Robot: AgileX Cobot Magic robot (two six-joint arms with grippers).
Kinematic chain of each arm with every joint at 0, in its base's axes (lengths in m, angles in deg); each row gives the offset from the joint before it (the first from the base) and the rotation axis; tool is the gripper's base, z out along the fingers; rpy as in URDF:
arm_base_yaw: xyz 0 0 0.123 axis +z
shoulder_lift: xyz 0 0 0 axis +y
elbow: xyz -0.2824 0 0.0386 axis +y
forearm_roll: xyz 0.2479 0 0.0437 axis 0.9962 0 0.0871
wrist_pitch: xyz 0 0 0 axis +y
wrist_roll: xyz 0.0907 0 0.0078 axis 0.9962 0 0.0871
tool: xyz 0 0 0 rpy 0 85 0
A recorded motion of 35 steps. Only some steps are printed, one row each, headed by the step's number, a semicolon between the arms.
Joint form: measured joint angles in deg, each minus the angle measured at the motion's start. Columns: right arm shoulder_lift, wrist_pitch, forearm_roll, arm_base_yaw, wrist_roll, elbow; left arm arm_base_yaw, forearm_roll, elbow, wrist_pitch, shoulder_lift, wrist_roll.
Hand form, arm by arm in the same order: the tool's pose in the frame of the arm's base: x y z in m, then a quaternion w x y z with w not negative. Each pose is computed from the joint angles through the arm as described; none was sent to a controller.
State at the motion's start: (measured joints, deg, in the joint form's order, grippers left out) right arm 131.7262 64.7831 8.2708 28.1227 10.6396 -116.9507; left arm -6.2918 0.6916 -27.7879 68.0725 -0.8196 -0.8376
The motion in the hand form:
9: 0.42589 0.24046 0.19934 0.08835 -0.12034 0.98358 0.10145; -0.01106 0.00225 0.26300 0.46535 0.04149 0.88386 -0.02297
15: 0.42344 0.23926 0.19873 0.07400 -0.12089 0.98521 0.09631; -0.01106 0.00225 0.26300 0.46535 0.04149 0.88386 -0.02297
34: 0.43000 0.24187 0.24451 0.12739 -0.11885 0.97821 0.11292; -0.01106 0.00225 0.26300 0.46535 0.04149 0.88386 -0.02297
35: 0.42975 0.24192 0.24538 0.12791 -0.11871 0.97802 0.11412; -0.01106 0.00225 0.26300 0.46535 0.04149 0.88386 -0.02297
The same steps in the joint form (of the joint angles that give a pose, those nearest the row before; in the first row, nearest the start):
9: 0.00 1.89 -0.49 0.00 1.29 0.00; 0.00 0.00 0.00 0.00 0.00 0.00
15: 0.00 3.64 -0.52 0.00 1.38 0.00; 0.00 0.00 0.00 0.00 0.00 0.00
34: -0.94 6.16 -1.18 0.00 2.39 -8.11; 0.00 0.00 0.00 0.00 0.00 0.00
35: -1.04 6.15 -1.07 0.00 2.39 -8.10; 0.00 0.00 0.00 0.00 0.00 0.00

